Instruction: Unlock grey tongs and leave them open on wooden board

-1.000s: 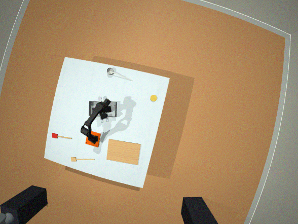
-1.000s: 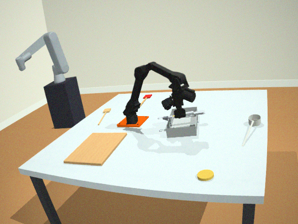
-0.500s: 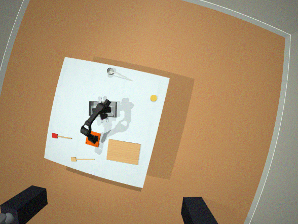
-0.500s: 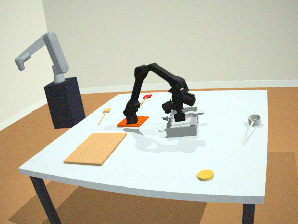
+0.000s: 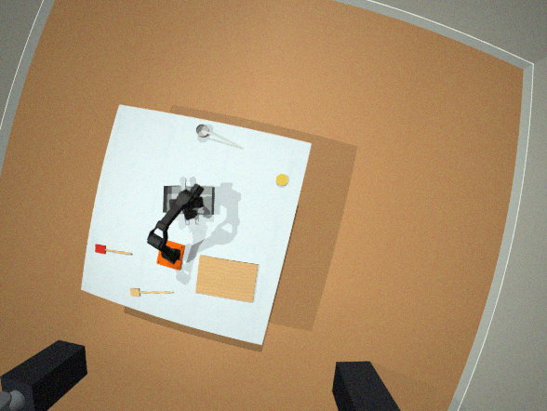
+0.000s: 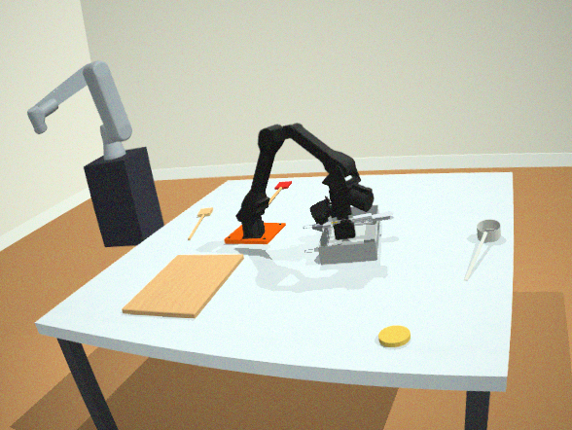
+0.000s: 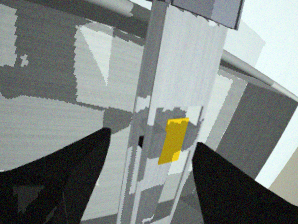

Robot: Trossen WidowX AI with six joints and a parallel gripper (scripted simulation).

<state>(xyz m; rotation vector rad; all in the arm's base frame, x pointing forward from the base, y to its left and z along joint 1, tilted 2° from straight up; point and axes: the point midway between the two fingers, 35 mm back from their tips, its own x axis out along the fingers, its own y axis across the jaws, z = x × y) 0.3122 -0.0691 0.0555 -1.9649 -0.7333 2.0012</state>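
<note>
My gripper tip is 30 mm short of the grey roasting tin and 20 mm to the left of it. From my gripper tip the other things lie so: yellow lock piece: 20 mm behind, 20 mm to the right, 30 mm above; wooden board: 440 mm behind, 270 mm to the right, 20 mm below; yellow disc: 180 mm ahead, 570 mm to the right, 20 mm below.
</note>
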